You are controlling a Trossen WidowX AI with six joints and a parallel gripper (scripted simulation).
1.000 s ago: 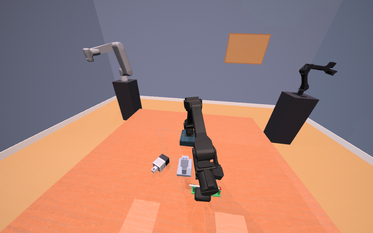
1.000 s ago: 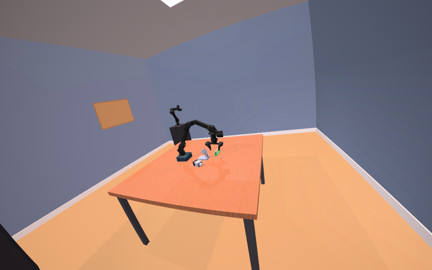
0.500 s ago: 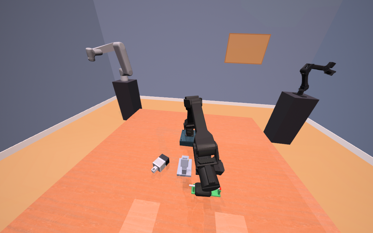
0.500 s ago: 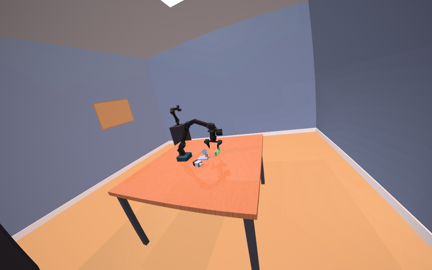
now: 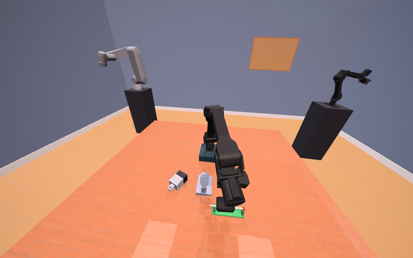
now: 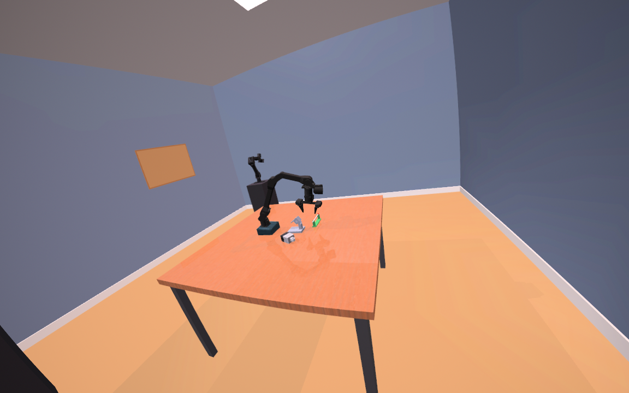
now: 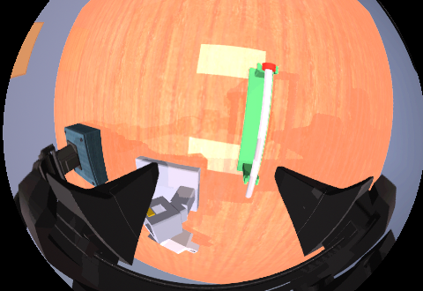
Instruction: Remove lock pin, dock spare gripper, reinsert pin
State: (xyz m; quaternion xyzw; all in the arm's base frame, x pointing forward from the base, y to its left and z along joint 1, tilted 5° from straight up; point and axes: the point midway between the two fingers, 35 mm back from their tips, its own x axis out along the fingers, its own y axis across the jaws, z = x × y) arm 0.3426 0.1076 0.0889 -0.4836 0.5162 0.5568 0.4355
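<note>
My gripper tip is now 60 mm past the spare gripper, 240 mm to the left of it and 70 mm above it. From my gripper tip the other things lie so: mount: 70 mm behind, 90 mm to the right, 40 mm below; then green stand: 30 mm ahead, 30 mm to the left, 70 mm below.
</note>
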